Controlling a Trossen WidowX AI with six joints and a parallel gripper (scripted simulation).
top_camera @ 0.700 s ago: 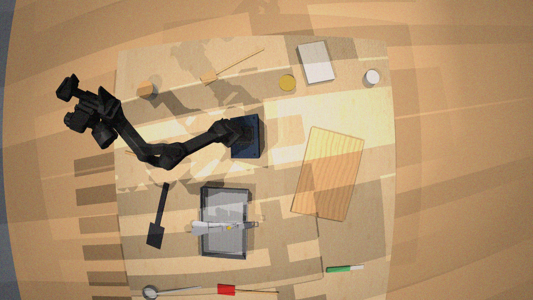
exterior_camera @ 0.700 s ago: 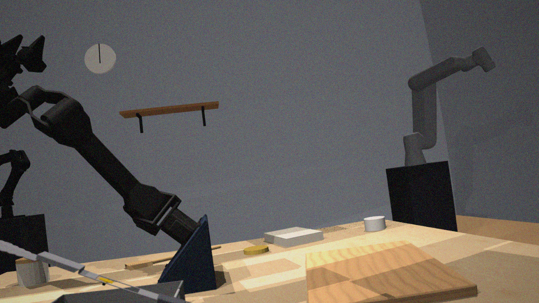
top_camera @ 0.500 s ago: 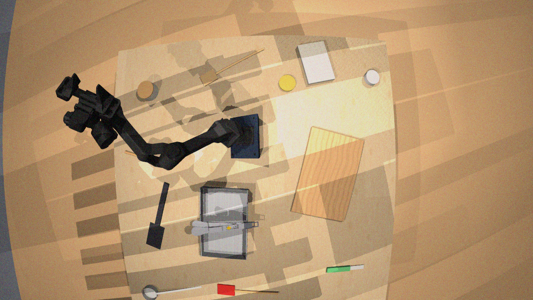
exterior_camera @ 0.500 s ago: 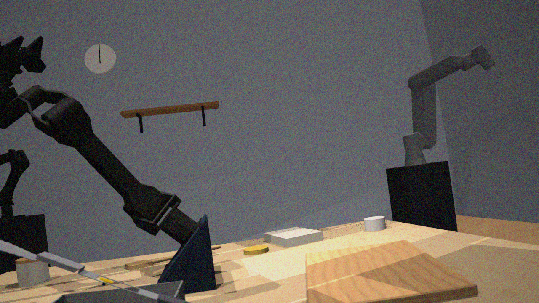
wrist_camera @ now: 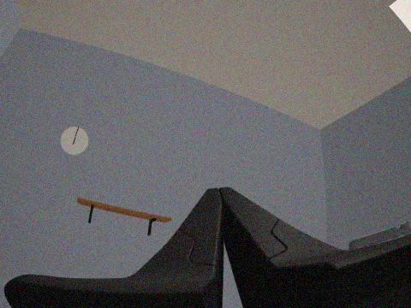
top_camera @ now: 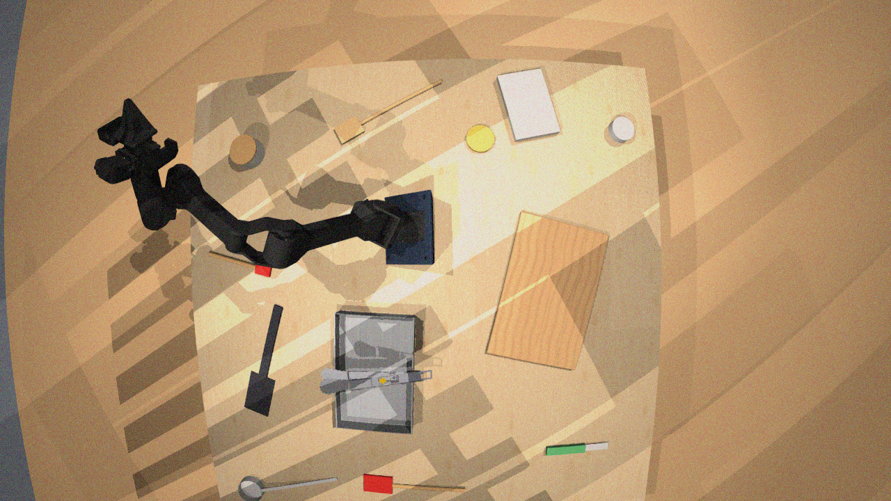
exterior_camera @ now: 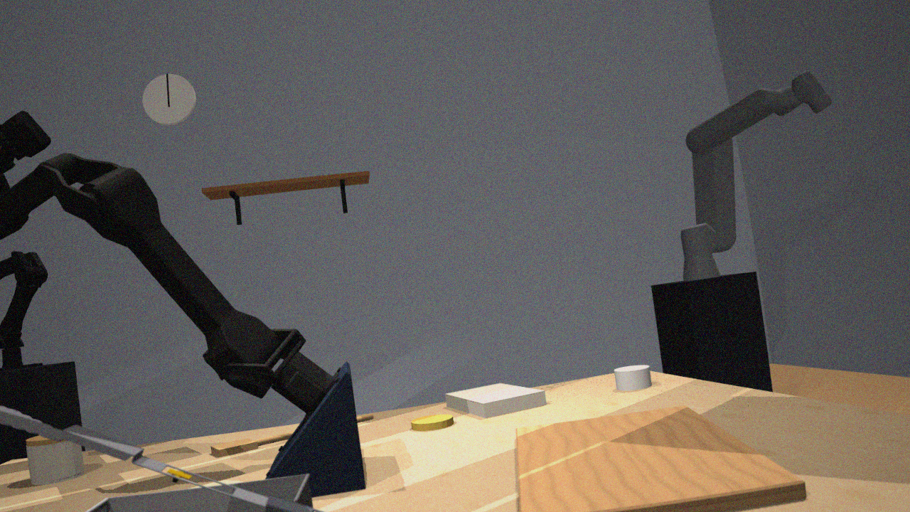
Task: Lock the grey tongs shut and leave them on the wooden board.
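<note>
Now: the yellow marker 55 cm ahead of my gripper tip, 38 cm to the left of it and 47 cm below it. From my gripper tip the other things lie so: yellow disc 3 cm behind, 61 cm to the left, 56 cm below; black spatula 57 cm ahead, 4 cm to the left, 57 cm below; roasting tin 55 cm ahead, 35 cm to the left, 54 cm below.
</note>
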